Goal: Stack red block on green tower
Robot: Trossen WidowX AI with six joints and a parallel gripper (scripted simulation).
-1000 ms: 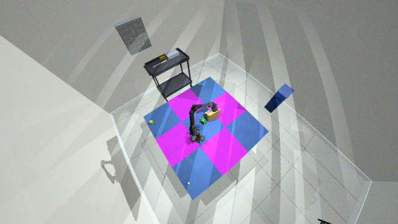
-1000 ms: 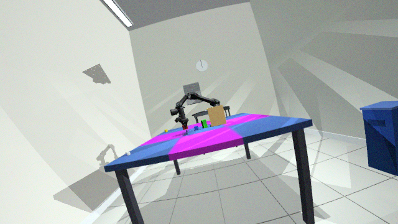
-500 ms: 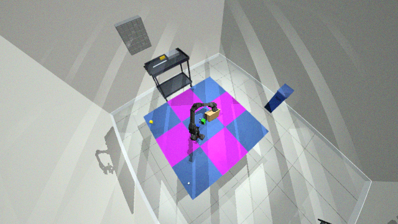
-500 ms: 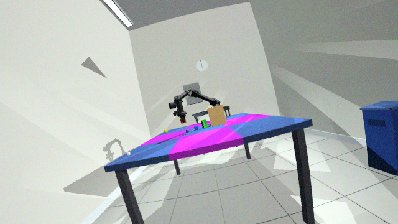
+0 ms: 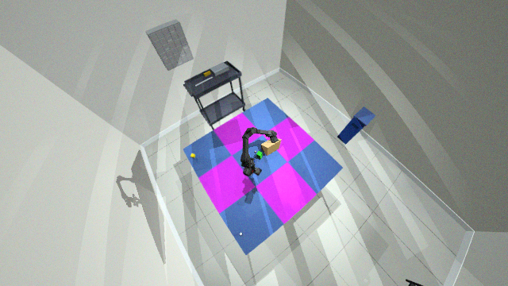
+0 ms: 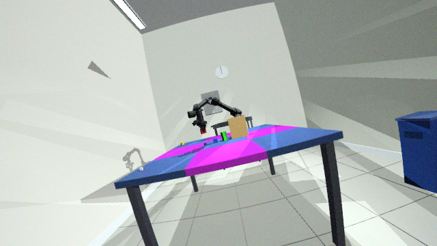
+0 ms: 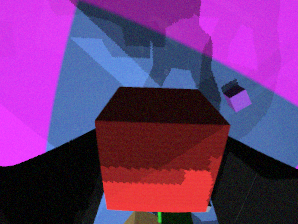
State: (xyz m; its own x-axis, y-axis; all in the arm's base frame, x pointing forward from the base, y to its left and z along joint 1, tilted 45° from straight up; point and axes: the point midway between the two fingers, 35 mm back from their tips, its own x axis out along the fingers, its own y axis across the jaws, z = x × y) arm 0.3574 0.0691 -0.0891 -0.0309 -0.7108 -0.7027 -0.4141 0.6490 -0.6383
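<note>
Right now my gripper tip is 7 cm past the blue block, 12 cm to the left of it and 11 cm above it. From my gripper tip the other things lie so: red block (1 cm above); yellow block (45 cm ahead, 55 cm to the right, 12 cm below); purple block (3 cm ahead, 11 cm to the right, 12 cm below).
</note>
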